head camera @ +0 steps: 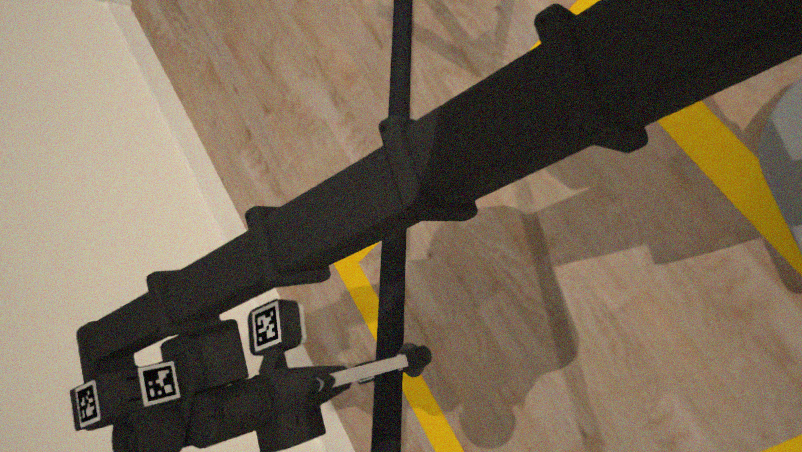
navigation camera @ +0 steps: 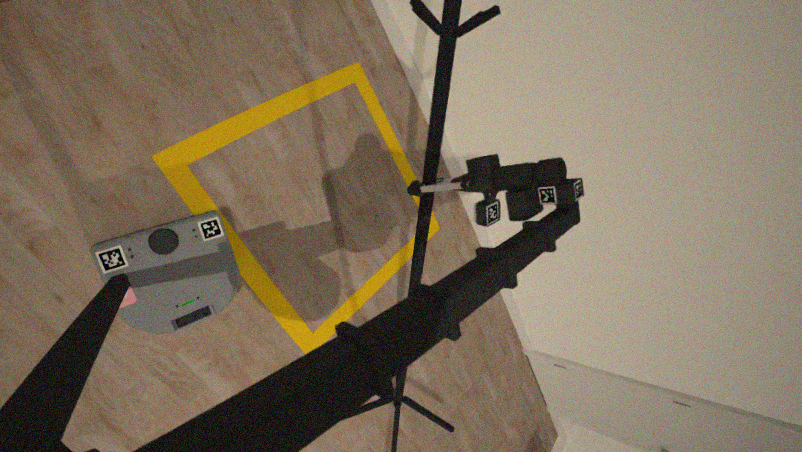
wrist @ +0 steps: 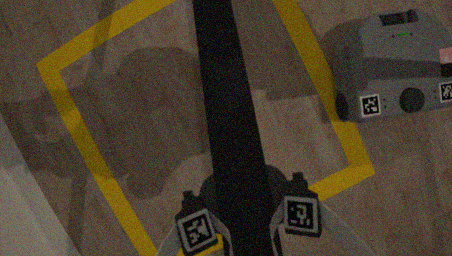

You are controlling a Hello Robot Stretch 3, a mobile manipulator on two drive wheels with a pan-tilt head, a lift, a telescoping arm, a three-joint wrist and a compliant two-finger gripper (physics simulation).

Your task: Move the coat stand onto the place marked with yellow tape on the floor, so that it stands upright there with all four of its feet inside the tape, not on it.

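Frame: origin at the robot's base, x right, y up, z back, level; centimetres.
Seen in the pictures: gripper, fingertip midpoint: (head camera: 410,360) (navigation camera: 416,187) (wrist: 243,188); robot's base, origin of the base link: (navigation camera: 163,240) (wrist: 380,99).
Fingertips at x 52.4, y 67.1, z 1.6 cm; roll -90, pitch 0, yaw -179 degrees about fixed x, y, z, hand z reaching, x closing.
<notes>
Offsets run from my fingertips to a thing's top centre. "pt": to the spot under its first point.
The black coat stand (head camera: 391,303) (navigation camera: 440,101) (wrist: 230,100) has a long thin pole. My gripper (head camera: 412,359) (navigation camera: 416,187) (wrist: 243,188) is shut on the pole, with one finger pad on each side. In the navigation view the hooks {pt dz -27.2, dx -0.5, dy +26.0 cm} (navigation camera: 480,20) are at the top and the spread feet {pt dz +98.3, dx +9.0, dy -33.9 cm} (navigation camera: 429,417) at the bottom, partly hidden by my arm. The feet appear outside the yellow tape (head camera: 730,174) (navigation camera: 258,119) (wrist: 87,140), past its lower corner. The pole leans slightly in that view. I cannot tell whether the feet touch the floor.
A pale wall (head camera: 84,140) (navigation camera: 673,168) (wrist: 25,210) stands close behind the gripper and along one side of the tape. My telescoping arm (head camera: 505,123) (navigation camera: 280,381) crosses the pole in view. My grey base (navigation camera: 196,280) (wrist: 390,70) is at the opposite tape edge.
</notes>
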